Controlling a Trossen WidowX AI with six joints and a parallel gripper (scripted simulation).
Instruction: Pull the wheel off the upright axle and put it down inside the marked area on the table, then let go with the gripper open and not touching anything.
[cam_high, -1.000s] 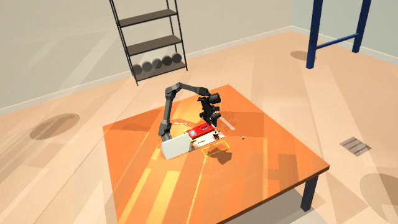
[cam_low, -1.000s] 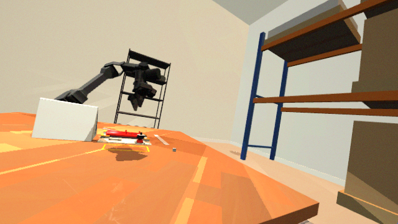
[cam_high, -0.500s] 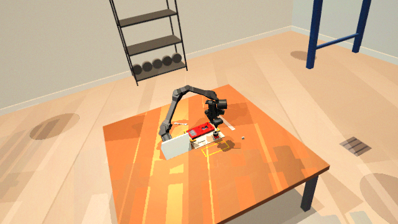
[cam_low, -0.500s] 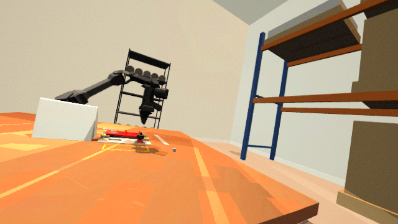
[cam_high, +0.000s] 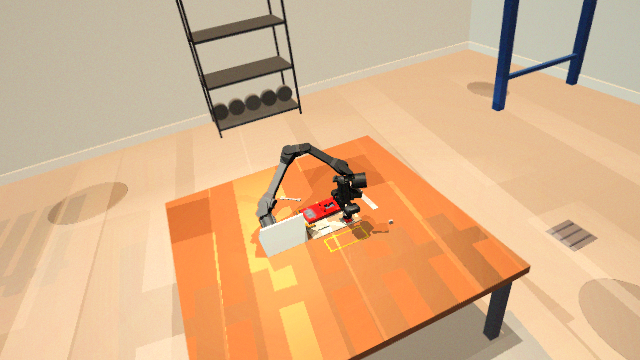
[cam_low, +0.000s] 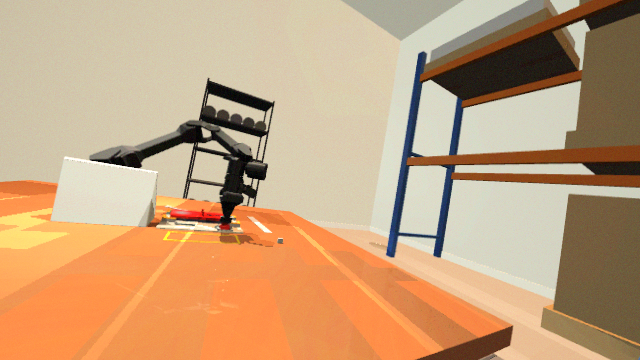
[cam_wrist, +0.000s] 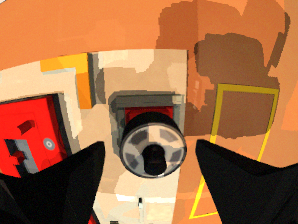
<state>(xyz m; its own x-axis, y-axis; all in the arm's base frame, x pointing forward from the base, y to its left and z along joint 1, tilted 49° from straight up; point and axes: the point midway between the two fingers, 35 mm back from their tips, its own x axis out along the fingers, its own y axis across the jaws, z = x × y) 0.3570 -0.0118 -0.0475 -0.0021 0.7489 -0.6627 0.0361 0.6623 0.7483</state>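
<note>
The black wheel is right at my gripper tip. Round my gripper tip: white cube: 16 cm ahead, 12 cm to the right, 3 cm below; white strip: 16 cm ahead, 15 cm to the left, 4 cm below.
</note>
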